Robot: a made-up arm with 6 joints.
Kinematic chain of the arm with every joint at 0, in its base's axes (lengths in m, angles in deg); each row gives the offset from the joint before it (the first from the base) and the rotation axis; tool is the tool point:
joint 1: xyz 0 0 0.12 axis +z
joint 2: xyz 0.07 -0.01 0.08 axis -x
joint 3: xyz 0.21 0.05 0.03 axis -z
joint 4: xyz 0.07 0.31 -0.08 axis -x
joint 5: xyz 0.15 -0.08 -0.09 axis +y
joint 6: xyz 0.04 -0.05 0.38 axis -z
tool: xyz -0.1 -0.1 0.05
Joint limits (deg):
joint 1: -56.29..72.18
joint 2: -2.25..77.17
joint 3: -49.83..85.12
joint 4: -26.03..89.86
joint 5: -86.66..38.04
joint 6: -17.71..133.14
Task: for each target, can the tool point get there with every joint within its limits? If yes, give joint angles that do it. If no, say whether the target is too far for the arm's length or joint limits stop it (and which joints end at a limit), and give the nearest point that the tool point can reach.
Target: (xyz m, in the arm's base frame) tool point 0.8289 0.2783 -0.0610
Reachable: yes | joints -10.87 56.18 31.22 75.97 8.69 19.33
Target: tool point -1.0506 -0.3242 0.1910
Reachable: no: joint limits stop it (at a limit: joint 1, joint 3, joint 4, joint 6) | nearest point -0.6053 0.0673 0.1940 | short by 0.593 m
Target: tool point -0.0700 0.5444 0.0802
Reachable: yes | joints 48.21 42.30 19.79 8.37 -37.29 117.66
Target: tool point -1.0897 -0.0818 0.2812
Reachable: no: joint limits stop it (at a limit: joint 1, joint 3, joint 4, joint 6) | nearest point -0.6590 0.1474 0.2542 | short by 0.489 m
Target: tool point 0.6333 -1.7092 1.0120
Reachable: no: too far | nearest point 0.3720 -0.8712 0.5235 | short by 1.005 m
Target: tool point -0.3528 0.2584 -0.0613
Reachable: yes | joints 50.71 56.49 -30.25 80.13 -32.62 -5.82
